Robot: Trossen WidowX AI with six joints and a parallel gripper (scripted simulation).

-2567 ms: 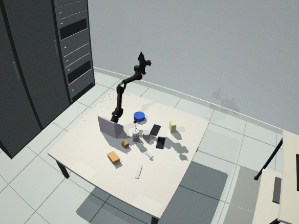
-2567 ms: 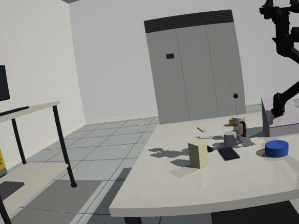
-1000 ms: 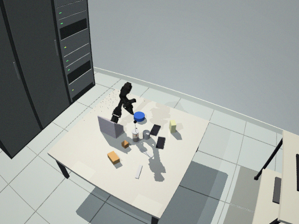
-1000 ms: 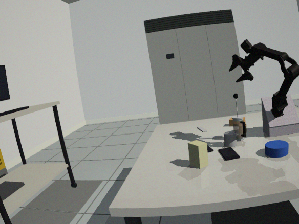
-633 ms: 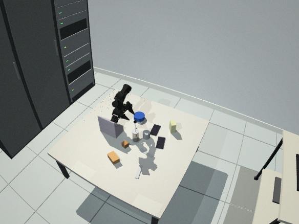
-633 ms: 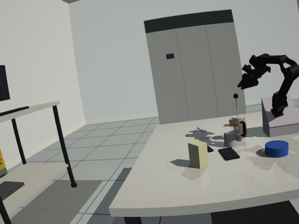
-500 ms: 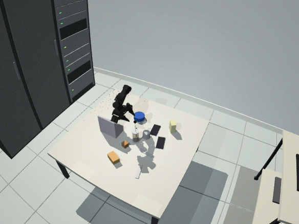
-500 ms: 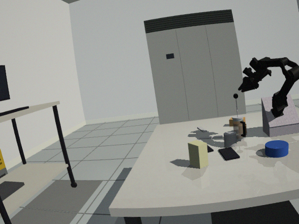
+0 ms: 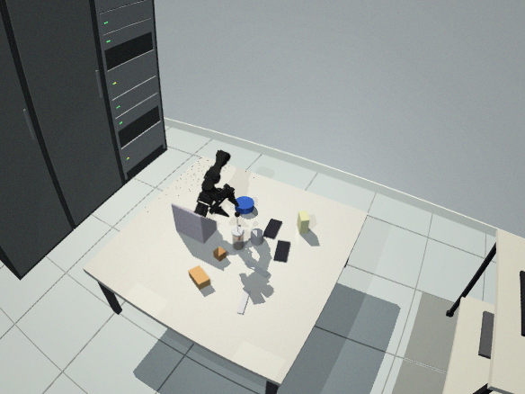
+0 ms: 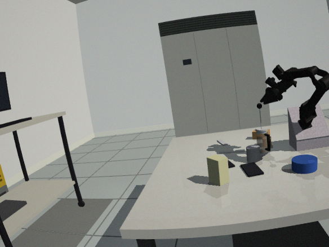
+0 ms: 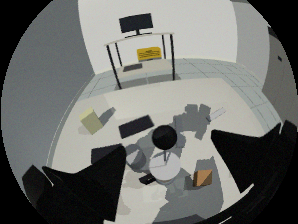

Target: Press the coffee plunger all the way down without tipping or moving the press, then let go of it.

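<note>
Now: gripper tip 140 mm above the coffee press, 20 mm to the right of it and 10 mm short of it. The rest, counted from my gripper tip: grey cup: 240 mm below, 100 mm ahead, 80 mm to the left; yellow block: 310 mm ahead, 280 mm to the left, 220 mm below; blue disc: 320 mm to the left, 250 mm below, 80 mm behind.
</note>
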